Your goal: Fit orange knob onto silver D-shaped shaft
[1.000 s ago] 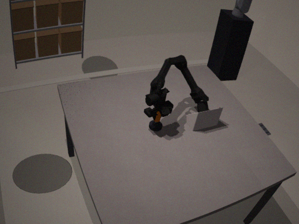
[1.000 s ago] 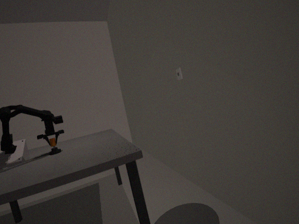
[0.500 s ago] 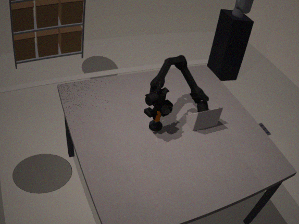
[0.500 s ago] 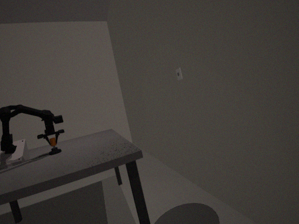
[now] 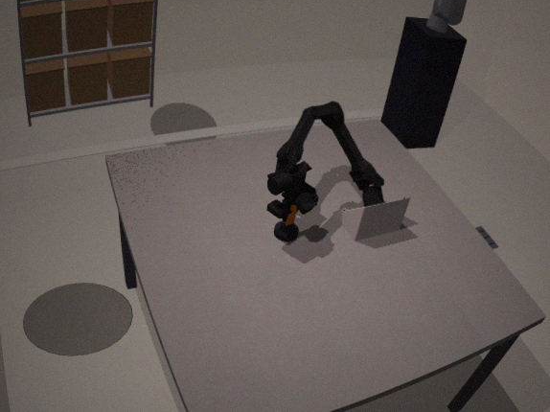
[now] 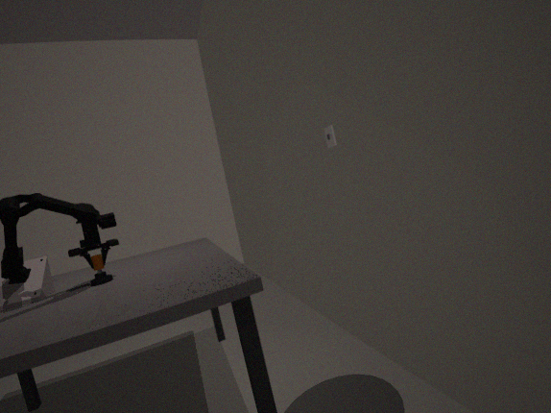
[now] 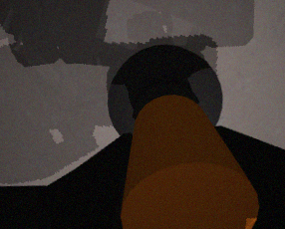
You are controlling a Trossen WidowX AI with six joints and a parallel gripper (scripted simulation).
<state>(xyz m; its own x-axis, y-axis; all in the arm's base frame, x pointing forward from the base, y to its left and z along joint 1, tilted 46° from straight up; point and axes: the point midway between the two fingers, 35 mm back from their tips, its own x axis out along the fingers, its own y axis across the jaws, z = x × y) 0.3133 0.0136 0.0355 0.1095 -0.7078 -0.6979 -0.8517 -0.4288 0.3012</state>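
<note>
The orange knob lies 3 cm above my gripper tip. The rest, counted from my gripper tip: round black pedestal 4 cm below.
</note>
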